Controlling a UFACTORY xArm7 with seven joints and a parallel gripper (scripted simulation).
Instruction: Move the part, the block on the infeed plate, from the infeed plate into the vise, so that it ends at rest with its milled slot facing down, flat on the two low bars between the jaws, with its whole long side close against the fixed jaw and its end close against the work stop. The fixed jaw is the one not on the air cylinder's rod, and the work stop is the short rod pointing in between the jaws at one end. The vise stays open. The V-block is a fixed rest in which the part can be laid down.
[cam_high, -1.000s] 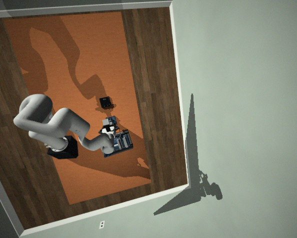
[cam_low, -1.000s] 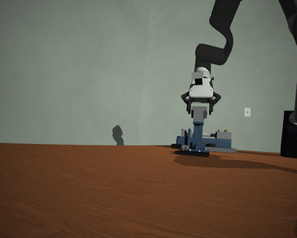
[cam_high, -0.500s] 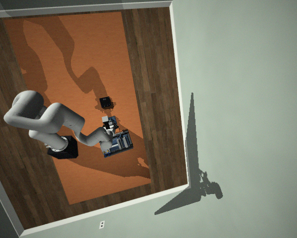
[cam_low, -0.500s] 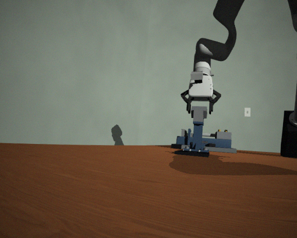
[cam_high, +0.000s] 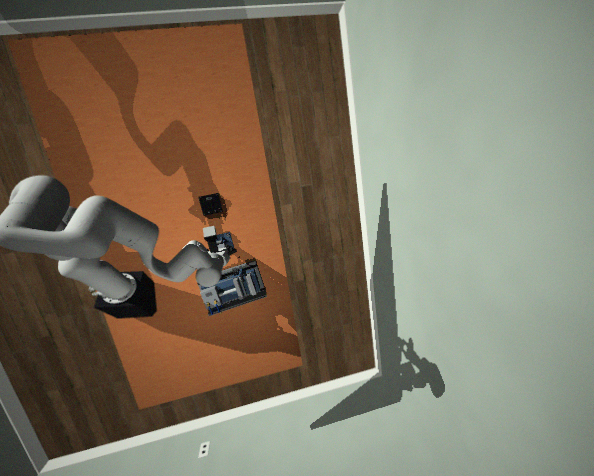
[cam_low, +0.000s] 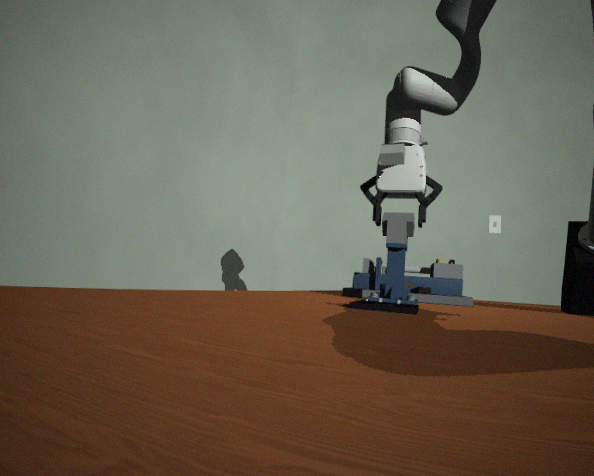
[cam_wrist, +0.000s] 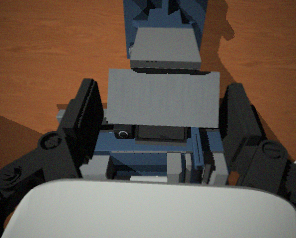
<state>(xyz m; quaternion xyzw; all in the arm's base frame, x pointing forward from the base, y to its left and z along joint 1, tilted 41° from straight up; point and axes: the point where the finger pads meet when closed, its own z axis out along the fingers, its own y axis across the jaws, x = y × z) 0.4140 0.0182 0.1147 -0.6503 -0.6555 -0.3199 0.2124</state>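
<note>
Right now the grey part is 1 cm below my hand. Also, from my hand: blue upright 11 cm below; grey jaw 4 cm ahead, 22 cm to the right, 9 cm below; work stop 7 cm ahead, 17 cm to the right, 8 cm below.
</note>
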